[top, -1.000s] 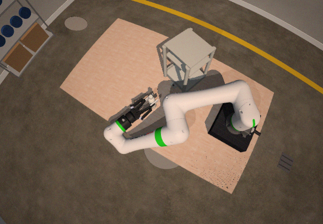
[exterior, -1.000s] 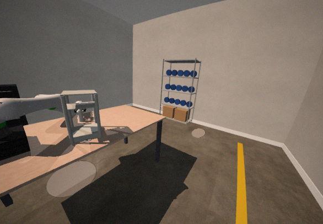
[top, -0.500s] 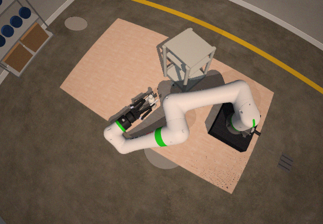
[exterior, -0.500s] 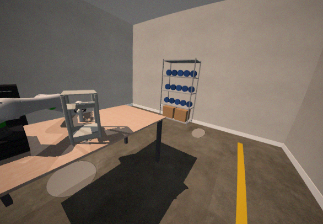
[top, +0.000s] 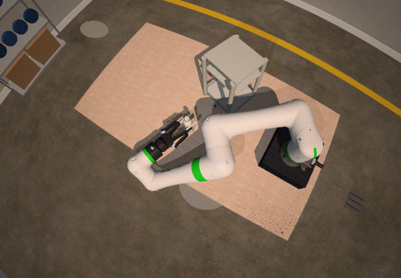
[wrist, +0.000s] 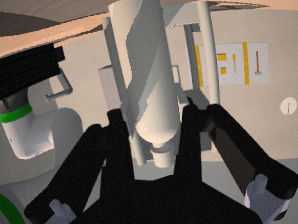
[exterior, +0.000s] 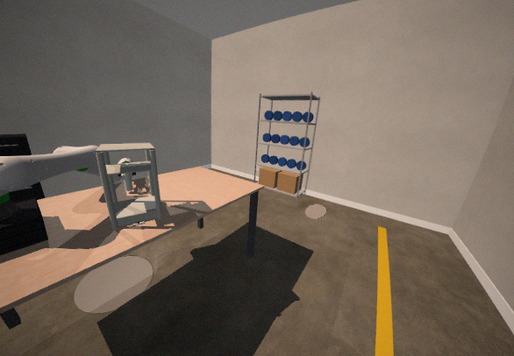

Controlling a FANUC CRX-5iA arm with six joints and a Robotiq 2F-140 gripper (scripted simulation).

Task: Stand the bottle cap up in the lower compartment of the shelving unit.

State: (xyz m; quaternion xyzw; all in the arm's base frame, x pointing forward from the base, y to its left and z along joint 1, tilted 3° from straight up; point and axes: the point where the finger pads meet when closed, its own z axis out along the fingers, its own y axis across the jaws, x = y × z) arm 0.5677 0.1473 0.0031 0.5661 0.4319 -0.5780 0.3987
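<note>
The grey shelving unit lies 330 mm to the right of my hand, 80 mm behind it and 60 mm above it. The rest, counted from my hand: pale bottle 10 mm above.
</note>
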